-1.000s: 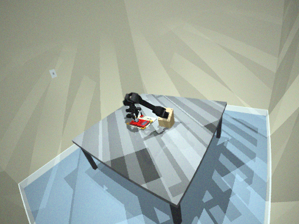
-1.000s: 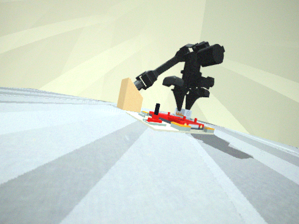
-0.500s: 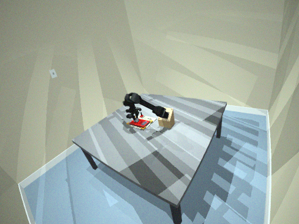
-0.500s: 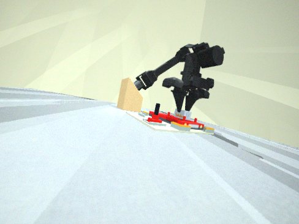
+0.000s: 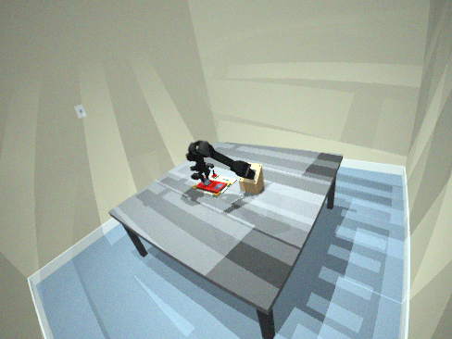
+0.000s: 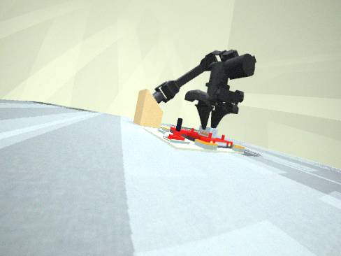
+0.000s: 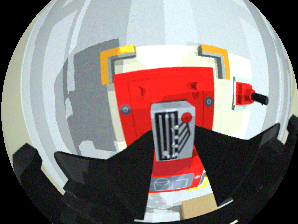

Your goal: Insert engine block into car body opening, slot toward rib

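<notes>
Right now my gripper tip is 10 mm above the grey engine block. Also, from my gripper tip: cream base plate (30 mm to the right, 30 mm below, 30 mm behind).
</notes>
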